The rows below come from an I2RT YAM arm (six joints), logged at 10 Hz.
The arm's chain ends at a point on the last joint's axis. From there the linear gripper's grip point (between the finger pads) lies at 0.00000 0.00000 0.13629 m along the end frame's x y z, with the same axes.
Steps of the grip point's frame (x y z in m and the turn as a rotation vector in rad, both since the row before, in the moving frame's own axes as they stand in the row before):
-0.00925, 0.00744, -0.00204, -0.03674, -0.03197, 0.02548
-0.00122, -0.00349, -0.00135, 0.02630, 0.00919, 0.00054
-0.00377, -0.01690, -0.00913, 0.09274, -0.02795, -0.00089
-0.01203, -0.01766, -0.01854, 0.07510, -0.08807, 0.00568
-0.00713, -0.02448, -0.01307, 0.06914, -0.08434, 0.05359
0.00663, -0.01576, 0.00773, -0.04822, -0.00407, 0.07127
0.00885, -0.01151, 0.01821, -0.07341, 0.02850, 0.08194
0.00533, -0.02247, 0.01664, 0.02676, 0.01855, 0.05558
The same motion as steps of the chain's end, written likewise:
-0.00483, 0.00249, -0.00188, -0.03674, -0.03197, 0.02548
-0.00247, 0.00009, -0.00130, 0.02630, 0.00919, 0.00054
0.00004, -0.00428, -0.00849, 0.09274, -0.02795, -0.00089
-0.00008, -0.00741, -0.01763, 0.07510, -0.08807, 0.00568
0.00408, -0.01477, -0.01226, 0.06914, -0.08434, 0.05359
0.00742, -0.02230, 0.00789, -0.04822, -0.00407, 0.07127
0.00538, -0.02165, 0.01863, -0.07341, 0.02850, 0.08194
0.00270, -0.01890, 0.01671, 0.02676, 0.01855, 0.05558

